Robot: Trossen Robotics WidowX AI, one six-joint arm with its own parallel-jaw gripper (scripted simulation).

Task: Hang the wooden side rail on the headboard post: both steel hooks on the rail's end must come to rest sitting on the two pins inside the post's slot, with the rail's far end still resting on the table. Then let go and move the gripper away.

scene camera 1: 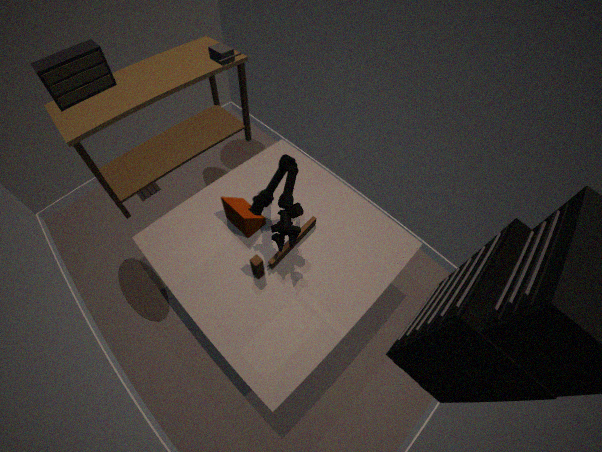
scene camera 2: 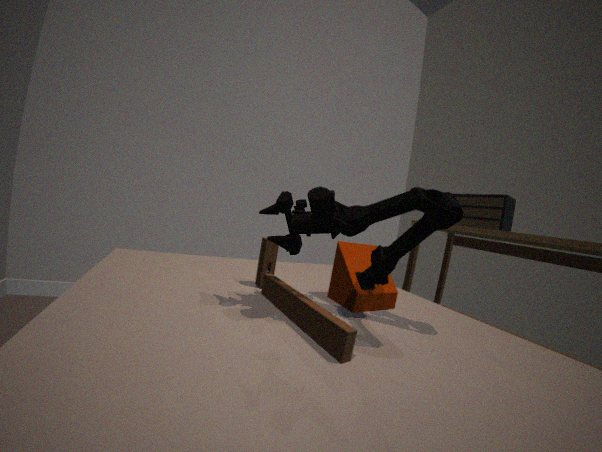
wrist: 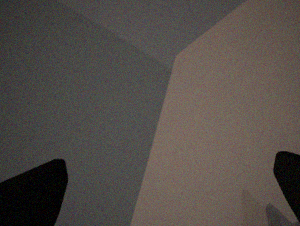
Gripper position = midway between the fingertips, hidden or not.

Observation:
My gripper (scene camera 2: 263,225) is open, with nothing in its grasp. Further things: a wooden side rail (scene camera 2: 335,336).
My gripper shows as well in the wrist view (wrist: 173,168). The wrist view misses the wooden side rail: it is out of frame.

